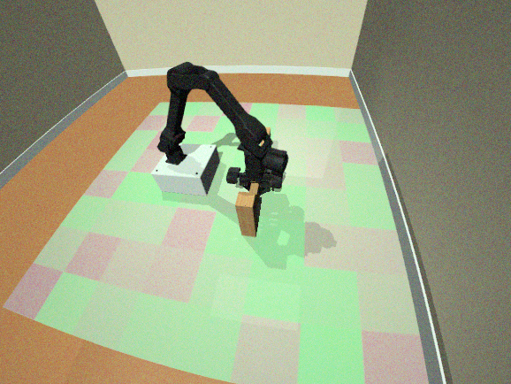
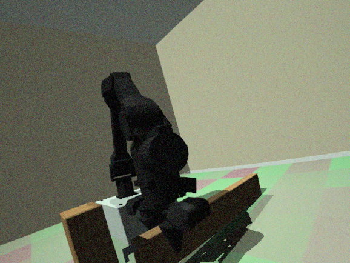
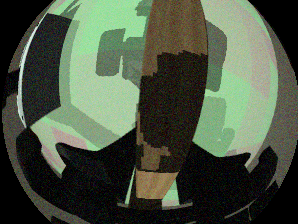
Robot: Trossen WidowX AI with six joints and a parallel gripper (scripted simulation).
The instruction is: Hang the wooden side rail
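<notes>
The wooden headboard post is 20 mm ahead of my gripper tip, 130 mm to the right of it and 40 mm above it.
</notes>
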